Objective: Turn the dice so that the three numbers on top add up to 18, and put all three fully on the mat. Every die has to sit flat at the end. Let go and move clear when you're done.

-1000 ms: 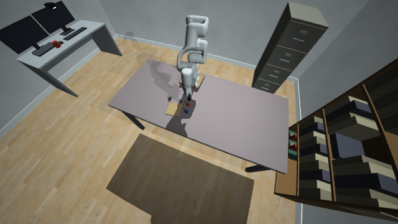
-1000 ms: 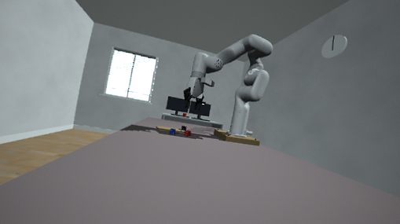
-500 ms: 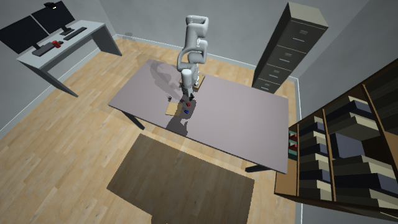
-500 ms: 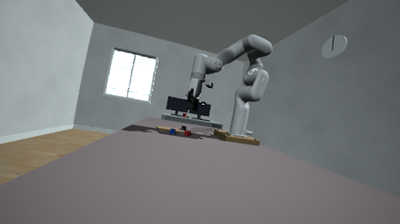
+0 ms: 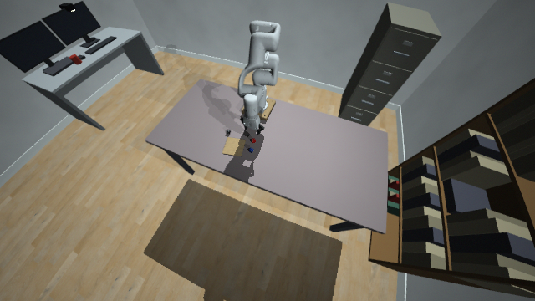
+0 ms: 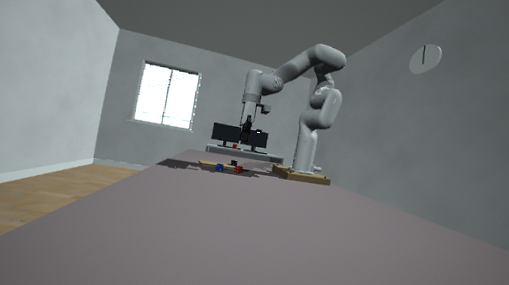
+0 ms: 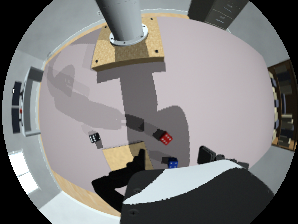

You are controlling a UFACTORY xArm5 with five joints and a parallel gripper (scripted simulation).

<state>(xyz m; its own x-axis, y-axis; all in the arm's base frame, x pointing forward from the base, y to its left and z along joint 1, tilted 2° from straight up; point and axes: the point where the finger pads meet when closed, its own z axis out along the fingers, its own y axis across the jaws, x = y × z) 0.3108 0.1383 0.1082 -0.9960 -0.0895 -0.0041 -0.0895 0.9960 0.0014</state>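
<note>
My gripper is now 130 mm above the red die. From my hand the other things lie so: tan mat 140 mm below, 110 mm ahead, 100 mm to the right; black die 210 mm to the right, 130 mm below, 30 mm ahead; blue die 130 mm below, 80 mm ahead, 30 mm to the left.
</note>
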